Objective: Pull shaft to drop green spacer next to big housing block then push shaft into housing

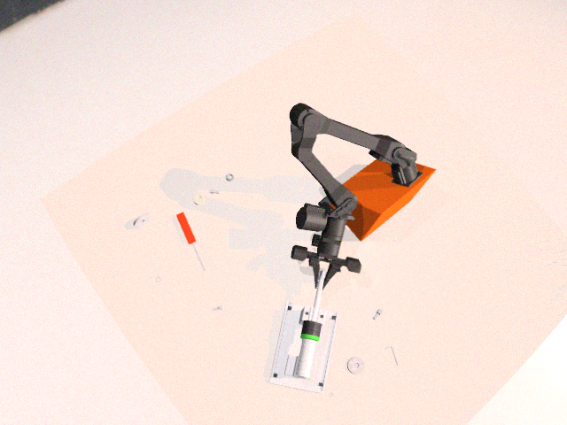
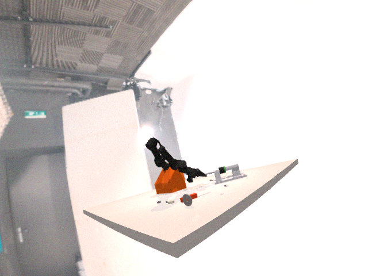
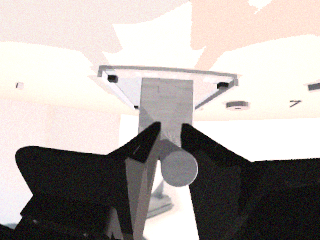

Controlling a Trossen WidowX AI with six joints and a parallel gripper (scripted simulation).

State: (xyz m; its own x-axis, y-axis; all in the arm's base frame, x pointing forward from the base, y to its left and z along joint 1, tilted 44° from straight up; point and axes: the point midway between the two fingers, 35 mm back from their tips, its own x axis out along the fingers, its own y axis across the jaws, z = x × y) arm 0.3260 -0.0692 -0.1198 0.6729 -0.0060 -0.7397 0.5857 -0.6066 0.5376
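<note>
My gripper tip is now 4 cm short of the shaft, 3 cm to the right of it and 2 cm below it. The rest, counted from my gripper tip: bolt (9 cm behind, 16 cm to the left, 6 cm below); green spacer (11 cm ahead, 8 cm to the left, 2 cm above).
</note>
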